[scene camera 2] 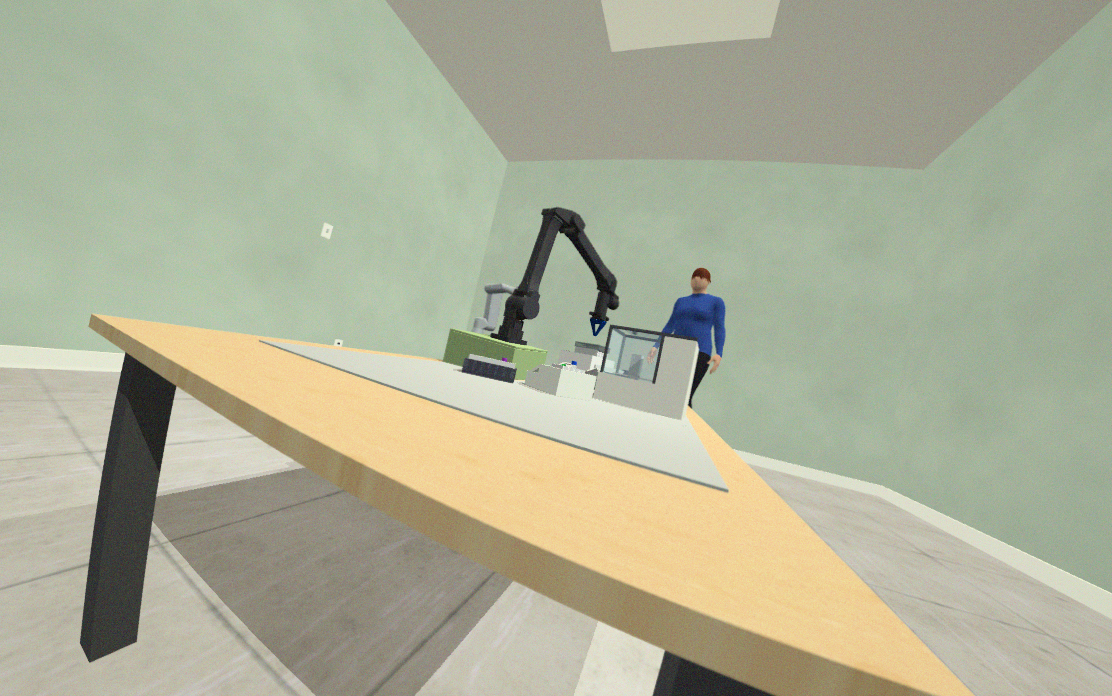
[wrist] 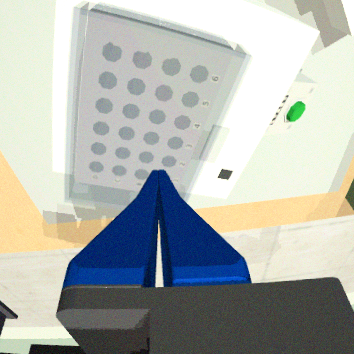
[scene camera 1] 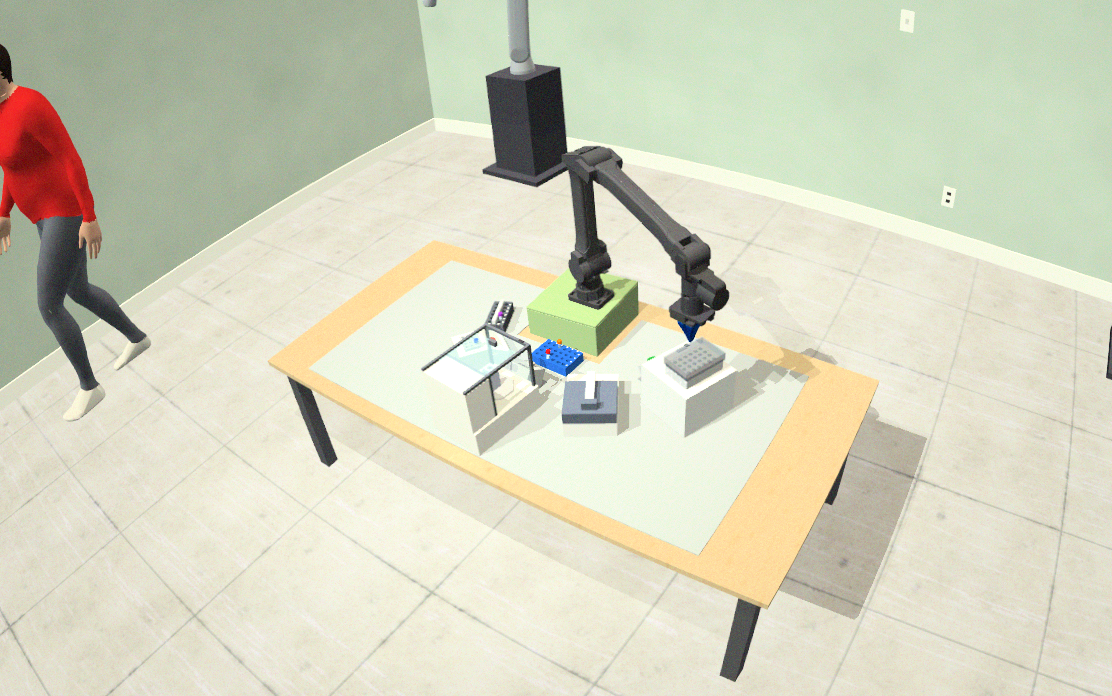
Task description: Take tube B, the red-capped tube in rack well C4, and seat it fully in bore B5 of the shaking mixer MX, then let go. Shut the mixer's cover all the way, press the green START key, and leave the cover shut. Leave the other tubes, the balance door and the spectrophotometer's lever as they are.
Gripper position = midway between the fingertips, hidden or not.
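My gripper [scene camera 1: 690, 341] is shut and it's holding nothing, and you'd find that gripper [wrist: 158, 178] in the wrist view too. There's also a white mixer [scene camera 1: 686, 407], and the wrist view shows me the mixer [wrist: 279, 44] as well.
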